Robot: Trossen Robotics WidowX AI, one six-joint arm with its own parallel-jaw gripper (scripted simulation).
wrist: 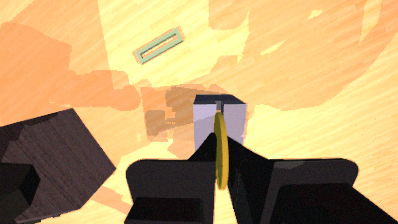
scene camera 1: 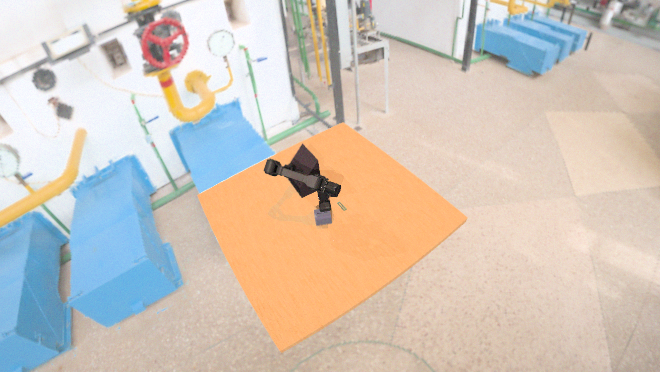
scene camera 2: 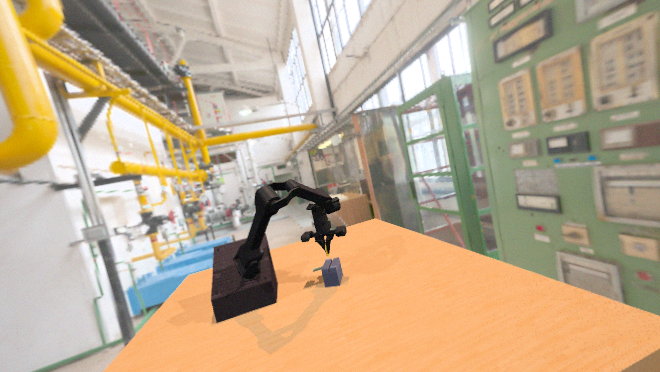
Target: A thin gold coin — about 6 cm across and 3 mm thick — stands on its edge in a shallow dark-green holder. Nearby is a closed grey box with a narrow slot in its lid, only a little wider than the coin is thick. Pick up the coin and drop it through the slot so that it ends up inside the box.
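Observation:
The wrist view shows my gripper (wrist: 216,137), and it's carrying a gold coin (wrist: 222,170). Scene camera 1 does not show the gold coin, which is hidden by my gripper.

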